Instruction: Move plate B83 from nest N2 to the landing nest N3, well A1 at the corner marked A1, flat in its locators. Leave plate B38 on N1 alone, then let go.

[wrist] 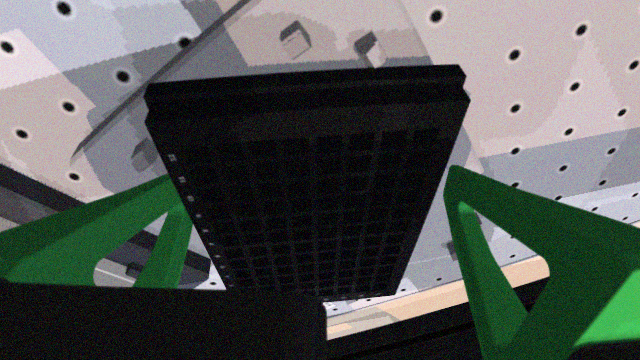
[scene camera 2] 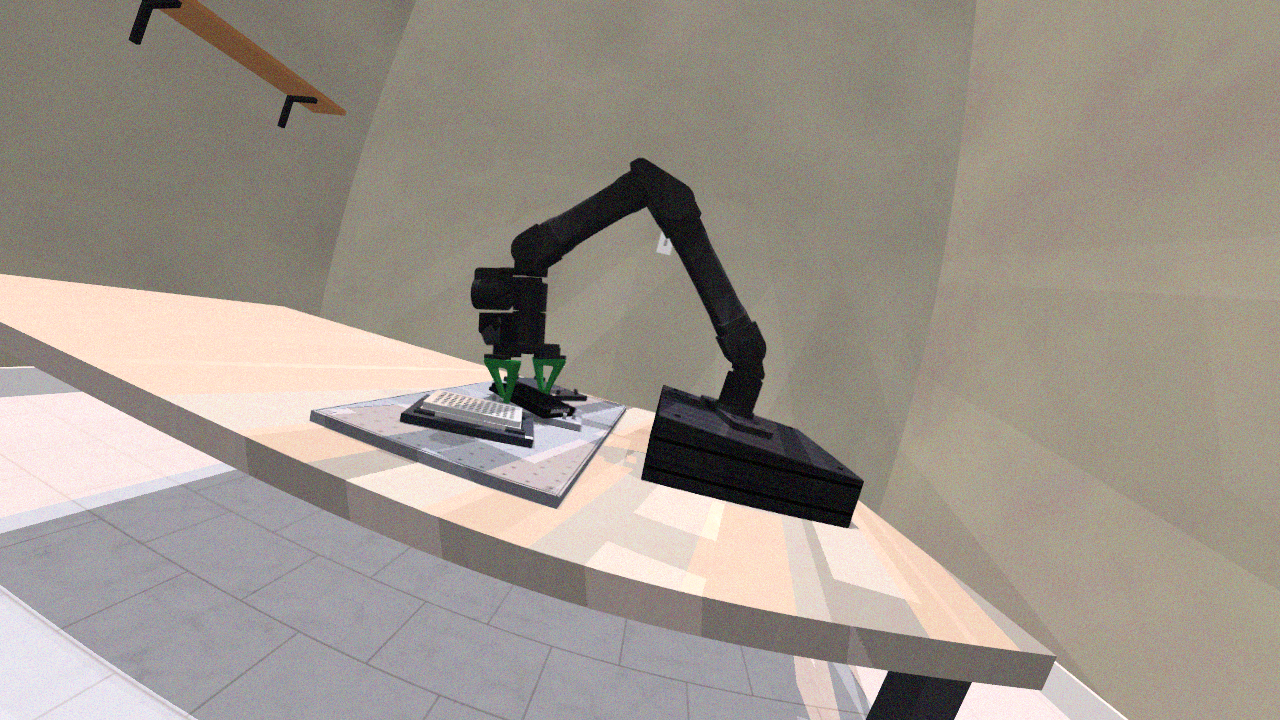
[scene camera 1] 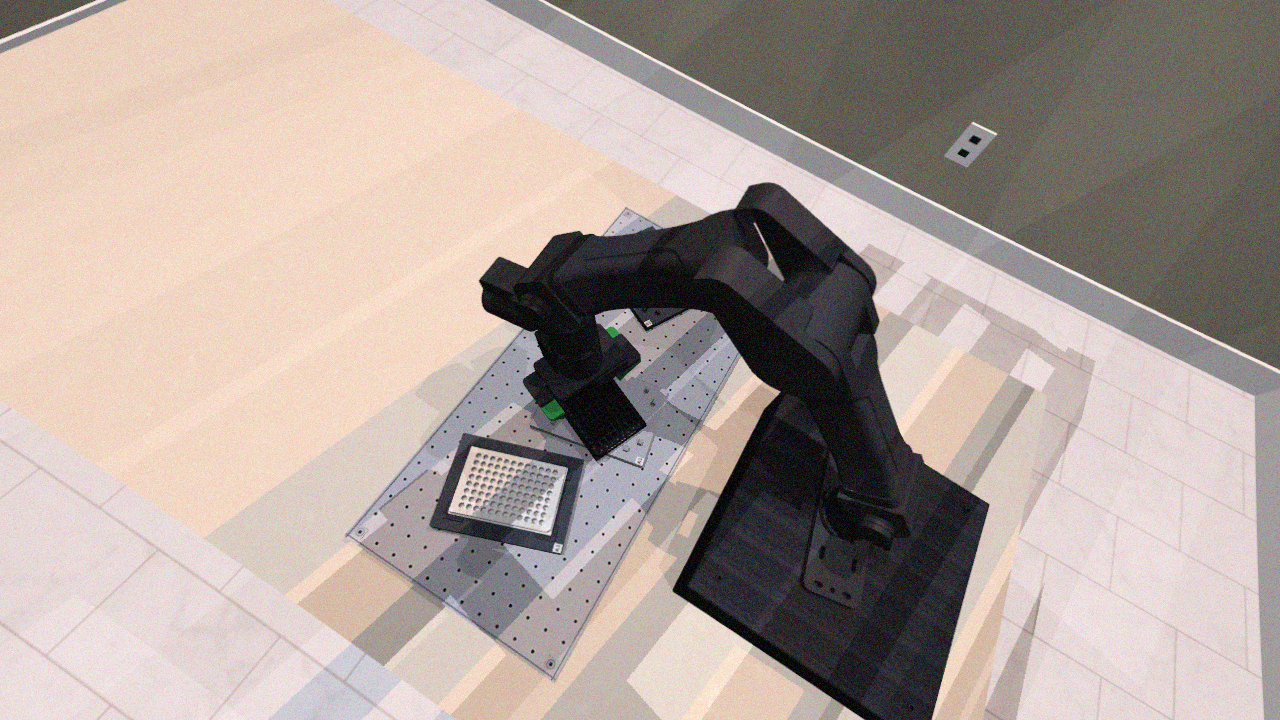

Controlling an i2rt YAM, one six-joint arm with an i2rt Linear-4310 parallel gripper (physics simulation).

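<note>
The black plate, taken as B83 [scene camera 1: 601, 420] [scene camera 2: 547, 404] [wrist: 310, 200], lies turned askew over the pale middle nest, taken as N2 [scene camera 1: 633, 454] [scene camera 2: 571, 425] [wrist: 265, 45]; it looks tilted in scene camera 2. Several nest locators show outside its edges. My gripper [scene camera 1: 588, 388] [scene camera 2: 526, 396] [wrist: 320, 180] is open, its green fingers on either side of the black plate with a gap at each side. The silver plate, taken as B38 [scene camera 1: 507, 488] [scene camera 2: 474, 408], sits in a dark nest, taken as N1 [scene camera 1: 572, 488] [scene camera 2: 465, 432]. Another dark nest [scene camera 1: 659, 317] [scene camera 2: 572, 394], presumably N3, is partly hidden behind the arm. The plate labels are unreadable.
The nests stand on a perforated baseboard [scene camera 1: 501, 573] [scene camera 2: 528, 477] [wrist: 545, 80]. The robot's black base block [scene camera 1: 751, 555] [scene camera 2: 747, 474] stands beside it on the wooden table [scene camera 1: 268, 179] [scene camera 2: 179, 358]. A wall shelf [scene camera 2: 259, 62] is high at the left in scene camera 2.
</note>
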